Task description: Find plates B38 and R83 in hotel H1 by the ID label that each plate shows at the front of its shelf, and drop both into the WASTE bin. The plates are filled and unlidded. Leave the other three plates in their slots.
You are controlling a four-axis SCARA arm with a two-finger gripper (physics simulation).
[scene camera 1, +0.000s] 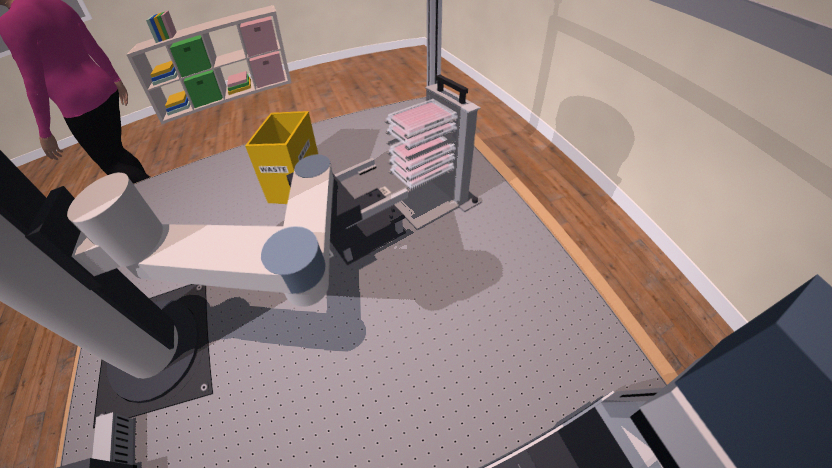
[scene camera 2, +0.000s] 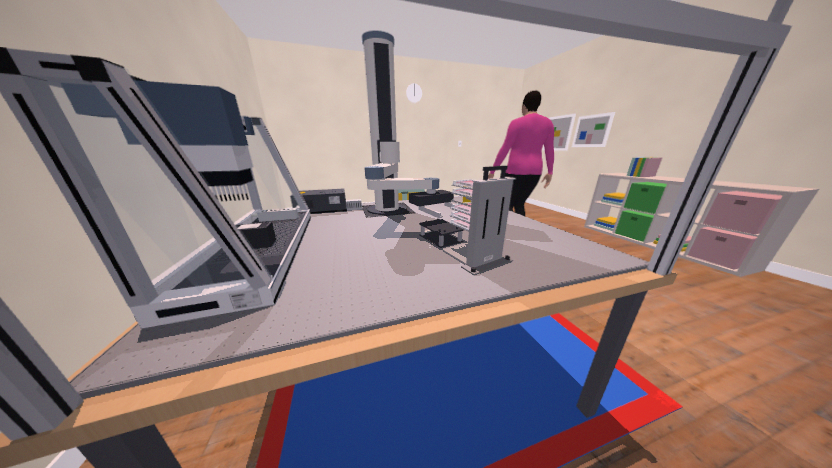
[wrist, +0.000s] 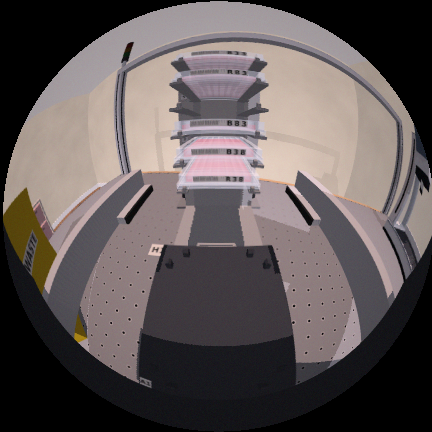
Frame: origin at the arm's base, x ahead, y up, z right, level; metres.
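Seen in the pictures: gripper, between the fingertips: [scene camera 1: 389, 176] [scene camera 2: 454, 213] [wrist: 218, 175]; arm's base, origin of its link: [scene camera 1: 156, 350] [scene camera 2: 387, 211].
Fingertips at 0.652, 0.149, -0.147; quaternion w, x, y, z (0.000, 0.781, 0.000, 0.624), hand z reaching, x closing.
Offsets run from my fingertips to a thing's top centre, as dx, dy, dz.
Hotel H1 [scene camera 1: 467, 151] [scene camera 2: 489, 232] holds five pink-filled, unlidded plates. In the wrist view, from the top, these are B33 {+0.090, +0.130, -0.022} [wrist: 220, 62], R83 {+0.090, +0.102, -0.022} [wrist: 218, 86], an empty slot, then B83 {+0.090, +0.045, -0.022} [wrist: 218, 128], B38 {+0.090, +0.017, -0.022} [wrist: 220, 151] and R38 {+0.090, -0.011, -0.022} [wrist: 218, 178]. B83 shows nearly edge-on; B38 and R38 show from above, R83 and B33 from below. My gripper [scene camera 1: 388, 179] [wrist: 218, 175] is open and empty, its two fingers level and pointing at the hotel, short of the plates. The yellow WASTE bin {-0.217, +0.064, -0.245} [scene camera 1: 267, 156] [wrist: 20, 235] stands left of the gripper in the wrist view.
A low black stand [scene camera 1: 375, 228] [scene camera 2: 440, 227] [wrist: 220, 300] is below the gripper, in front of the hotel. A large framed machine [scene camera 1: 773, 349] [scene camera 2: 186, 116] stands at the table's other side. A person in pink [scene camera 1: 66, 69] [scene camera 2: 529, 142] is beyond the table near the shelf unit.
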